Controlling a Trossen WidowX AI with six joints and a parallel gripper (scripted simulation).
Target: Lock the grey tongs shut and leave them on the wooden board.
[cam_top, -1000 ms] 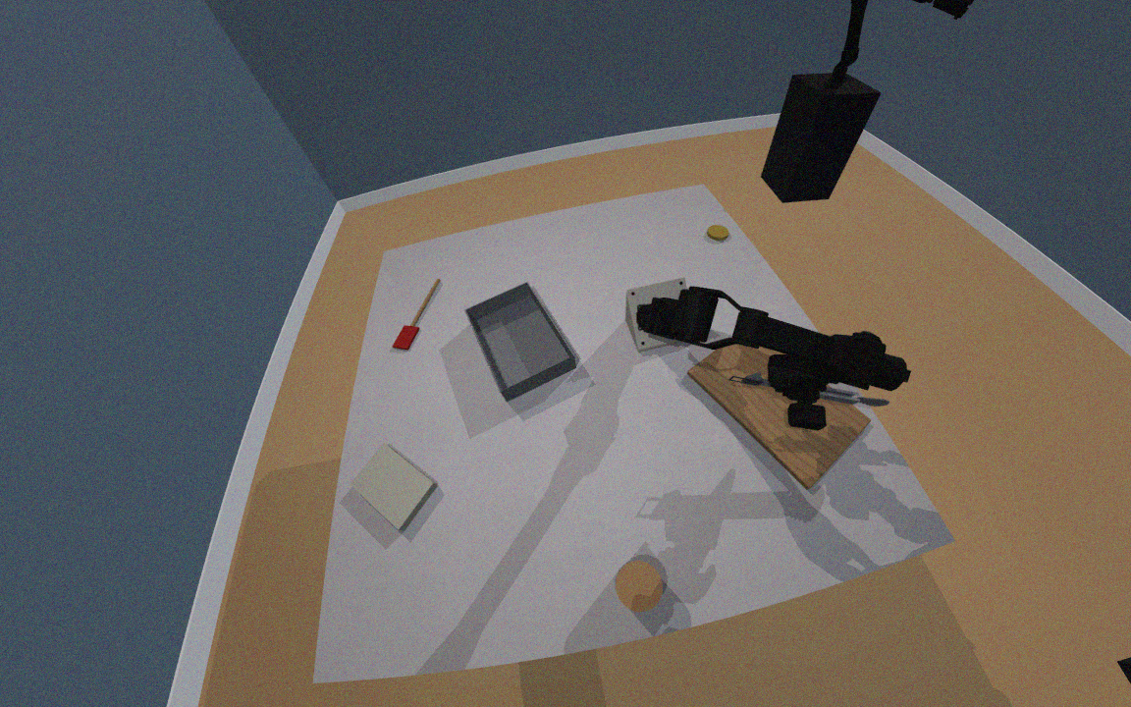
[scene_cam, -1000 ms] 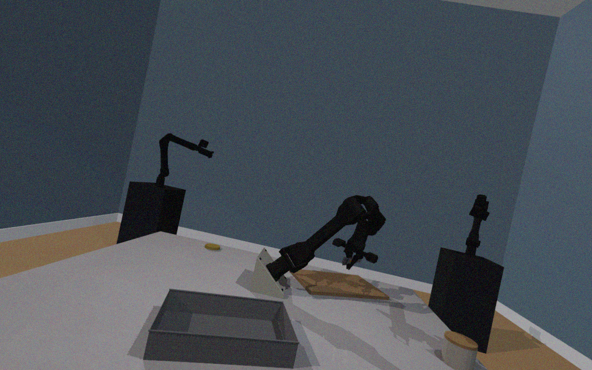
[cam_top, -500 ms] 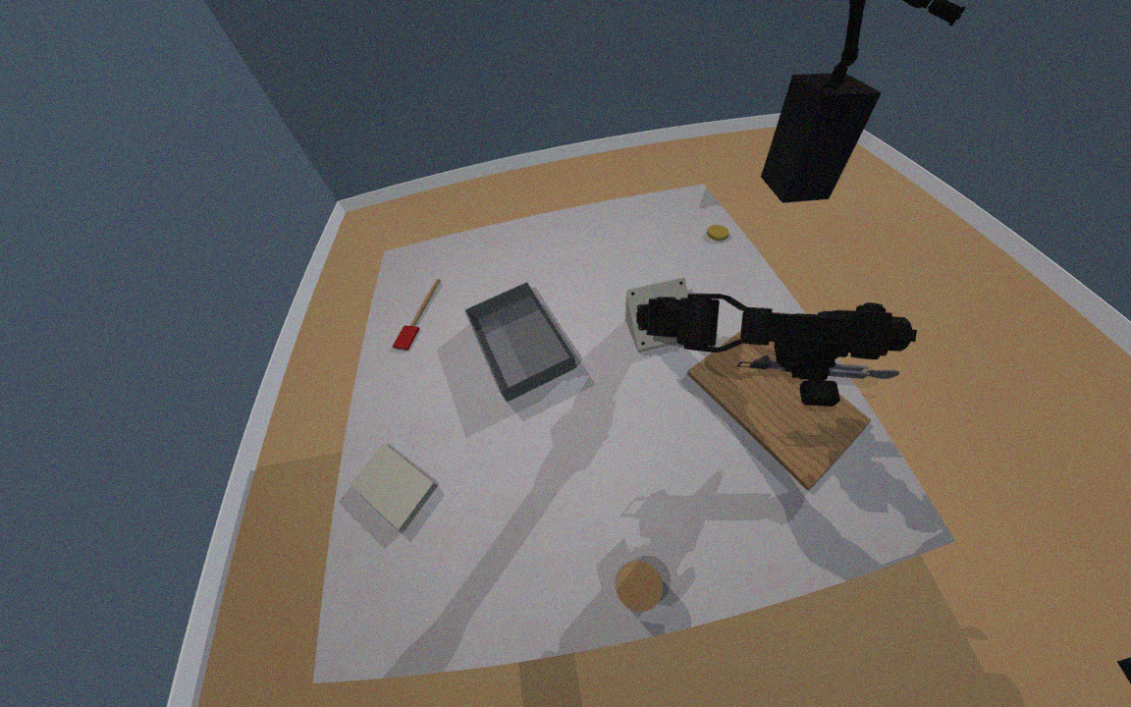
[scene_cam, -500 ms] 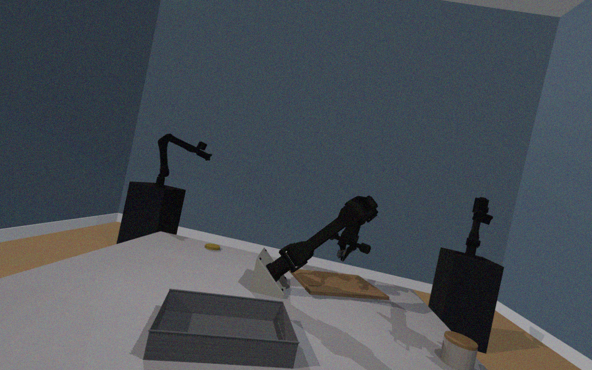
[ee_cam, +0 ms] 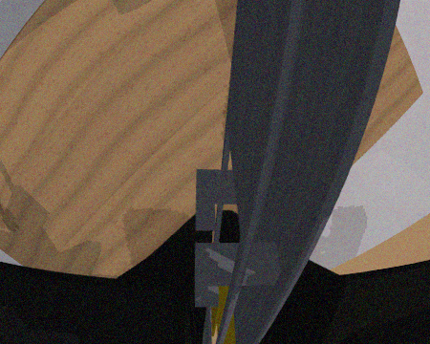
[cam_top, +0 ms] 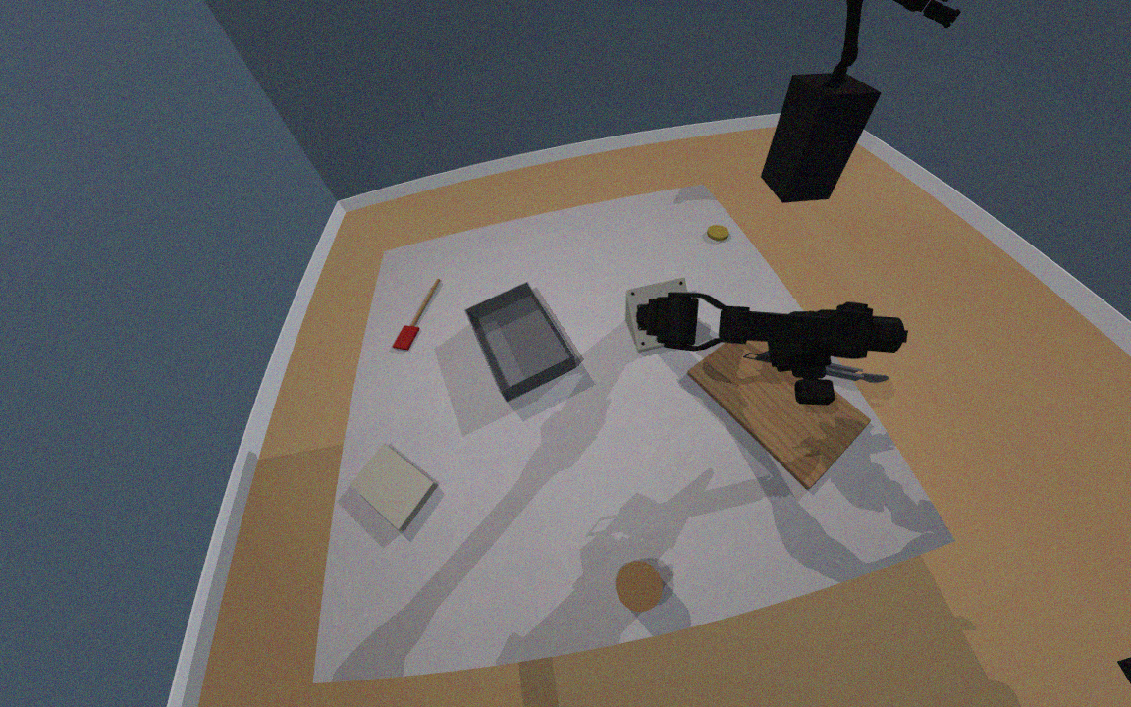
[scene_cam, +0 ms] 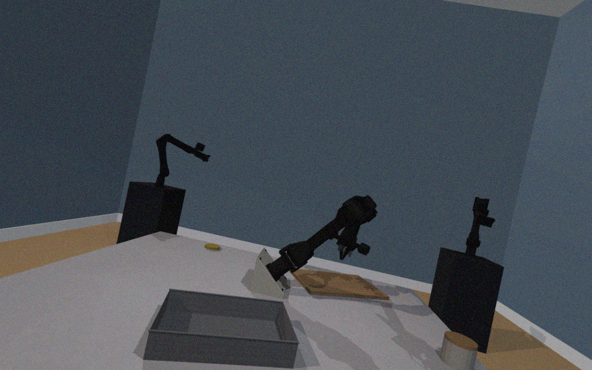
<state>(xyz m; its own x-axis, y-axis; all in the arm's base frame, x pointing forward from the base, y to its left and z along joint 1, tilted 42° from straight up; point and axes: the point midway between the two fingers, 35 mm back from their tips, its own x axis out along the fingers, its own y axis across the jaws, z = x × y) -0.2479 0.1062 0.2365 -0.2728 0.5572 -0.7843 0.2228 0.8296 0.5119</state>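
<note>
The yellow tab is 4 cm above my gripper tip and 2 cm ahead of it. Also, from my gripper tip: cork-lidded jar 40 cm ahead, 34 cm to the left, 8 cm below; wooden board 10 cm below; yellow disc 61 cm to the right, 10 cm below, 6 cm behind.
</note>
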